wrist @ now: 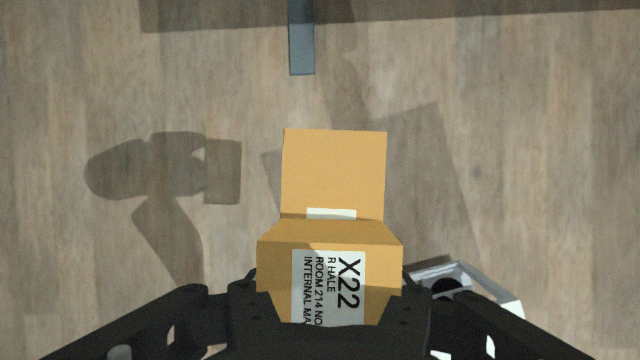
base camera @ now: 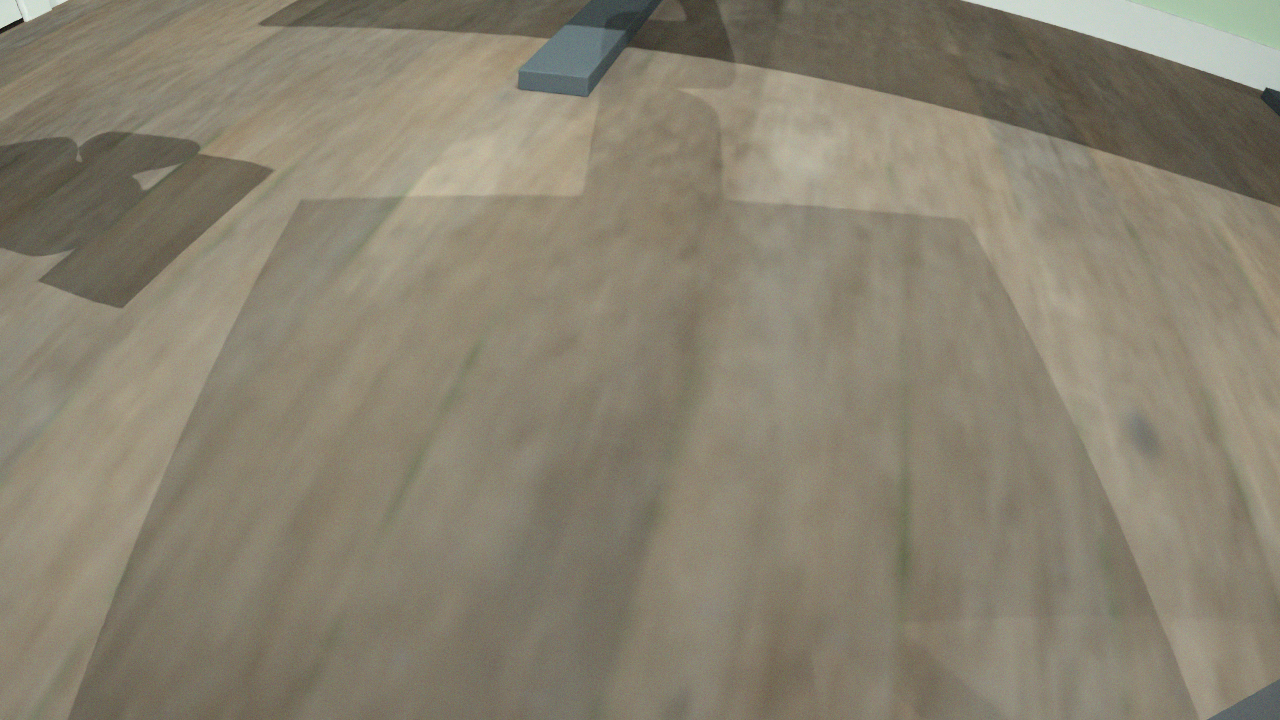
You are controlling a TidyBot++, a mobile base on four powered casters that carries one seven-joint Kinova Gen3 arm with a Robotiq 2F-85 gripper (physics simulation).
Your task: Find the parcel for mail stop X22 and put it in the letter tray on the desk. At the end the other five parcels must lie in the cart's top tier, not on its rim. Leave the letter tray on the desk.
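Frame: origin at the arm's base, x ahead, y left, z up, level; millimetres.
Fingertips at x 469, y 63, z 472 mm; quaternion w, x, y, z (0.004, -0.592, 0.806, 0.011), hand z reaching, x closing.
A point is followed by its place in that frame.
A tan cardboard parcel [wrist: 332,175] @[z 480, x 521, y 45 mm] with a white label reading X22, R HALE, ROOM 214 is held in the wrist view, above the floor. My gripper [wrist: 328,278] @[z 472, x 469, y 63 mm] is shut on it, with one black finger on each side of the parcel. The lower end of the label is hidden by the gripper. The gripper and the parcel do not show in the base camera view. The letter tray, the desk top, the cart and the other five parcels do not show in either view.
A blue-grey flat foot bar [base camera: 563,60] [wrist: 301,47] lies on the wood floor ahead, its far part in a broad shadow. Part of the robot's base [wrist: 492,282] @[z -117, x 151, y -245 mm] shows at the lower right of the wrist view. A white skirting board [base camera: 1118,31] @[z -372, x 1364, y -989 mm] runs along the wall at the upper right.
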